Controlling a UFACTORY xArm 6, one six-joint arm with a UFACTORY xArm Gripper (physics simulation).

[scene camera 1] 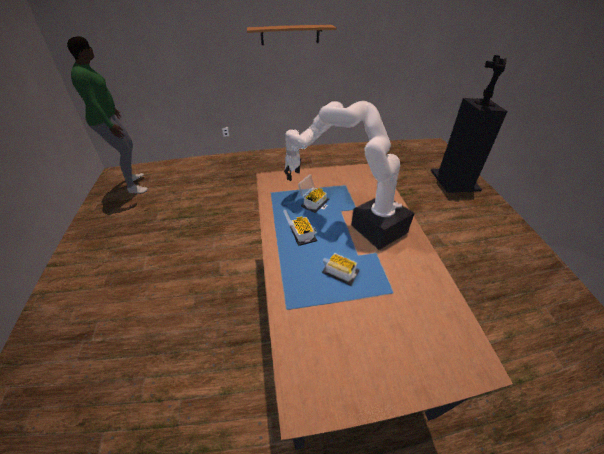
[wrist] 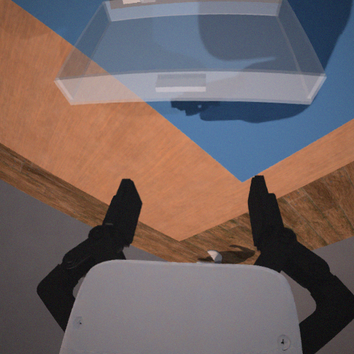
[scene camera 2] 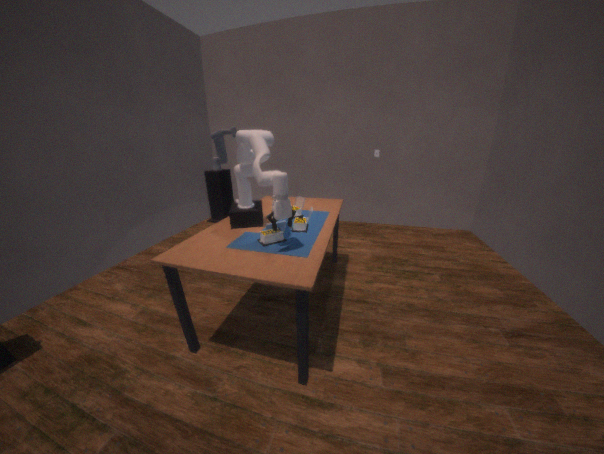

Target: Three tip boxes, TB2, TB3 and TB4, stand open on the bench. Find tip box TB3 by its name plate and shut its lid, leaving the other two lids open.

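Frame: origin at the arm's base, x ahead, y left, z up, level; centimetres.
Where they show: gripper, fingertip midpoint: [scene camera 1: 293,176] [scene camera 2: 282,228]; arm's base, link origin: [scene camera 1: 383,210] [scene camera 2: 246,205].
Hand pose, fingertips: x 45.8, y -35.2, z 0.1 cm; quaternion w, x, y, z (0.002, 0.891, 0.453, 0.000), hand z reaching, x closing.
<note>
Each offset is from my fingertips to the top centre of the thing. "pt": to the spot under its first point. Level surfaces: height alone.
Three open tip boxes with yellow tips stand on the bench: one at the far end in scene camera 1 [scene camera 1: 315,198] [scene camera 2: 271,237], a middle one [scene camera 1: 303,228] [scene camera 2: 300,225], and one nearest scene camera 1 [scene camera 1: 341,267] [scene camera 2: 295,209]. Their name plates are too small to read, so I cannot tell which is TB3. The far-end box's clear lid {pt dx -7.5, dy +5.1, dz -3.6 cm} [scene camera 1: 306,185] [wrist: 240,87] stands raised. The middle box's lid {pt dx +5.3, dy +37.8, dz +0.9 cm} [scene camera 1: 287,217] is also raised. My gripper [scene camera 1: 293,174] [scene camera 2: 282,227] [wrist: 191,189] is open and empty, above and beyond the far-end box's lid, apart from it.
The boxes stand on a blue mat {dz -13.4 cm} [scene camera 1: 320,295] [scene camera 2: 245,242] [wrist: 225,150] on the wooden bench {dz -13.7 cm} [scene camera 1: 380,350] [scene camera 2: 200,250] [wrist: 100,140]. My black base block [scene camera 1: 382,227] [scene camera 2: 246,217] stands beside the mat. A person in green [scene camera 1: 95,95] stands on the floor away from the bench.
</note>
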